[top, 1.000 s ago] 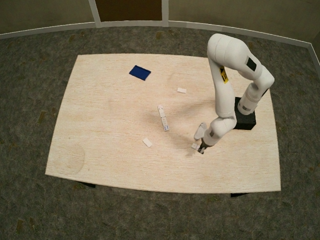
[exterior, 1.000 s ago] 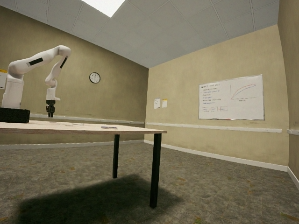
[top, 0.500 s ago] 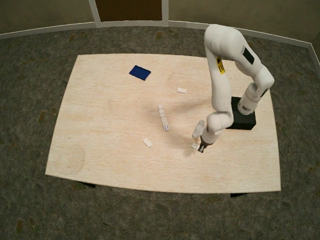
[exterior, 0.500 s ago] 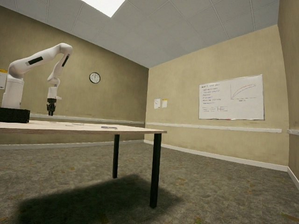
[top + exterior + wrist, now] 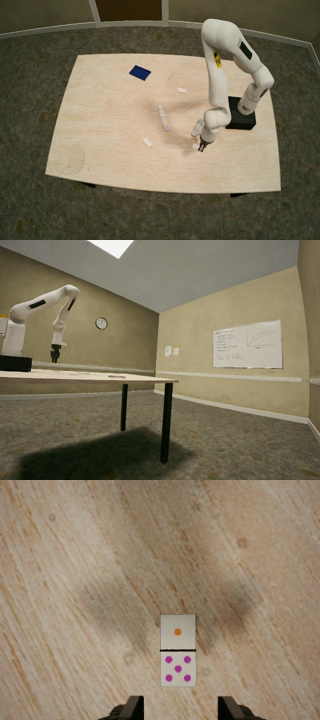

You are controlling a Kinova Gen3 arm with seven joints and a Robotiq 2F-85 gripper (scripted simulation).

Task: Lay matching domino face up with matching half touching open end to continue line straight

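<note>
My hand is 2 cm short of the white domino, 1 cm to the left of it and 8 cm above it.
</note>
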